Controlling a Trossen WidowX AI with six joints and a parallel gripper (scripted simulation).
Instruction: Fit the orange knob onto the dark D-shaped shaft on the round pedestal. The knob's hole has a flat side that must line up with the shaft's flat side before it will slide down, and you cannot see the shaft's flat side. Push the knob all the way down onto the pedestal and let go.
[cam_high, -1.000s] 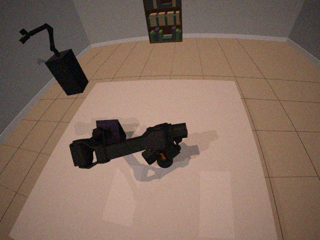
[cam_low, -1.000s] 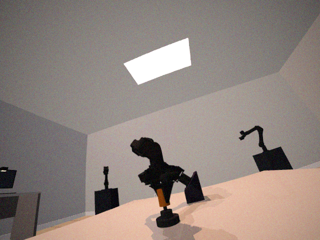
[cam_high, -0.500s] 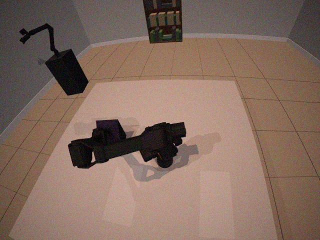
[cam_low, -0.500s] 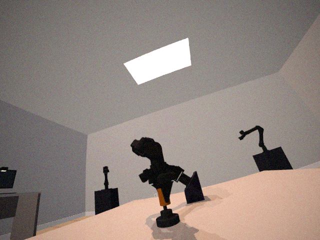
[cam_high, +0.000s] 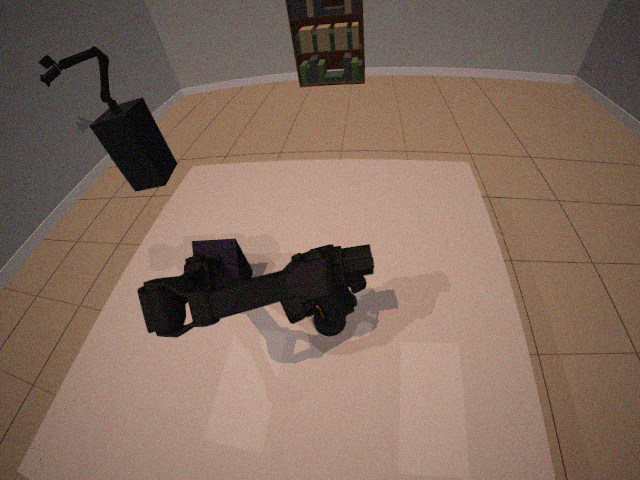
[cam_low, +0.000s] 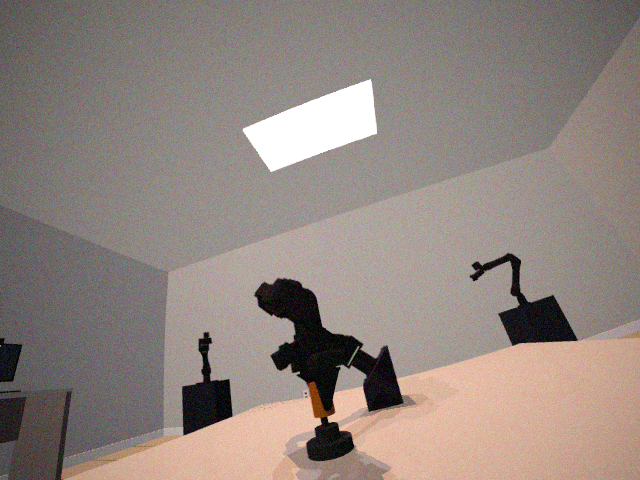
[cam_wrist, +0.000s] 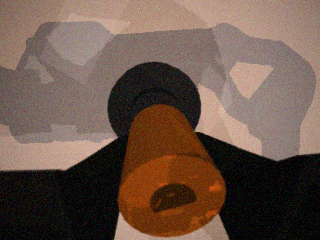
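The orange knob lies 2 cm above my gripper tip. Also, from my gripper tip: round pedestal: 4 cm below.
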